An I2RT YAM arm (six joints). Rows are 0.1 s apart.
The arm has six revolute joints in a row. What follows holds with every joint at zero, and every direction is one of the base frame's. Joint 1 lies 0.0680 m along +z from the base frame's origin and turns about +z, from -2.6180 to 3.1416 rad. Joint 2 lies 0.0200 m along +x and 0.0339 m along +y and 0.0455 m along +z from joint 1 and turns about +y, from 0.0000 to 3.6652 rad. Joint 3 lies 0.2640 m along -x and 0.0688 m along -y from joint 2 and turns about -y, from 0.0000 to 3.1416 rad. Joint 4 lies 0.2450 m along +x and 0.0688 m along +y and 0.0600 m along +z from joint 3 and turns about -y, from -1.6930 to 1.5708 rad. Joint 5 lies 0.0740 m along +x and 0.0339 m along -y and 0.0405 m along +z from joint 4 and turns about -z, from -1.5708 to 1.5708 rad. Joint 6 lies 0.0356 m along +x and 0.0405 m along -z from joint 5 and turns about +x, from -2.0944 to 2.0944 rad. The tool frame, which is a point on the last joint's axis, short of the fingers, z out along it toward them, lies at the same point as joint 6; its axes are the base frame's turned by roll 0.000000, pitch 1.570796 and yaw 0.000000 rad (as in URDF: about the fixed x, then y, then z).
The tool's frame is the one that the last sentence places.
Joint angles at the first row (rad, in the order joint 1, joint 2, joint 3, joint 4, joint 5, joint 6):
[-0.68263, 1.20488, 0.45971, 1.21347, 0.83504, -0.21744]
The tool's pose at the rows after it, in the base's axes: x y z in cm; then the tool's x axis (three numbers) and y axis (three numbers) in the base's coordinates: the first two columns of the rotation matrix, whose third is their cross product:
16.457 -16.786 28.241 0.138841 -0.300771 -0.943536 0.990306 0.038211 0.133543
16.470 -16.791 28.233 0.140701 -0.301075 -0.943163 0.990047 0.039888 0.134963
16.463 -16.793 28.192 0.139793 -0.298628 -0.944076 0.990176 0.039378 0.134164
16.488 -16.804 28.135 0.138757 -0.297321 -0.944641 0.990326 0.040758 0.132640
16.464 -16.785 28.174 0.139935 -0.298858 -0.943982 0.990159 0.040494 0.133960
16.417 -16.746 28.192 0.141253 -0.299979 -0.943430 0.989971 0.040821 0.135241
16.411 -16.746 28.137 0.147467 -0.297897 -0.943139 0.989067 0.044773 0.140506
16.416 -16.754 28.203 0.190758 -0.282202 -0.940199 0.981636 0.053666 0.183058
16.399 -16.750 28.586 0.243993 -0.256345 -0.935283 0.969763 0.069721 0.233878
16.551 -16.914 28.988 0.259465 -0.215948 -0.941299 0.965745 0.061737 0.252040
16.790 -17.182 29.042 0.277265 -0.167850 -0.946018 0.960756 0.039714 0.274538
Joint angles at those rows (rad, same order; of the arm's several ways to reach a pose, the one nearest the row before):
[-0.68270, 1.20440, 0.46021, 1.21339, 0.83597, -0.21917]
[-0.68263, 1.20531, 0.46021, 1.21453, 0.83481, -0.21748]
[-0.68282, 1.20453, 0.45945, 1.21070, 0.83544, -0.21552]
[-0.68264, 1.20617, 0.45874, 1.21052, 0.83416, -0.21475]
[-0.68263, 1.20476, 0.45867, 1.21181, 0.83446, -0.21551]
[-0.68262, 1.20195, 0.45715, 1.21233, 0.83427, -0.21552]
[-0.68300, 1.20142, 0.45569, 1.20964, 0.83221, -0.20645]
[-0.68241, 1.19145, 0.46111, 1.17481, 0.83919, -0.14828]
[-0.68264, 1.16508, 0.47756, 1.09684, 0.84010, -0.06744]
[-0.68261, 1.14464, 0.50849, 0.98493, 0.85380, -0.00591]
[-0.68263, 1.13887, 0.53837, 0.87371, 0.87830, 0.07003]

